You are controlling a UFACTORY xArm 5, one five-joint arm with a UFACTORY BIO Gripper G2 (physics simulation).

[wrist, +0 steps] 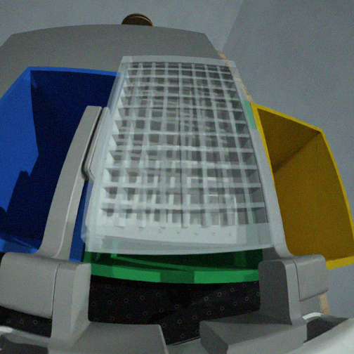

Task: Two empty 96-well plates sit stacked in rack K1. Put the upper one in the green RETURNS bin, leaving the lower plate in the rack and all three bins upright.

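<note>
A clear 96-well plate (182, 205) fills the middle of the wrist view, with its long sides between the two fingers. My gripper (176, 150) is shut on this plate. The left finger lies along the plate's left side; the right fingertip is mostly hidden by the plate. The green bin (175, 276) is beneath the plate in the view, its near rim showing below the plate's near edge. The plate hides most of that bin's opening, and how high the plate is above it is hard to tell. Rack K1 and the lower plate do not show.
The blue bin (14, 145) stands upright left of the green bin, and the yellow bin (317, 195) stands upright on the right. A black dotted mat (130, 300) lies in front of the bins. A grey surface (75, 47) stretches behind them, with a round brown object (137, 20) beyond.
</note>
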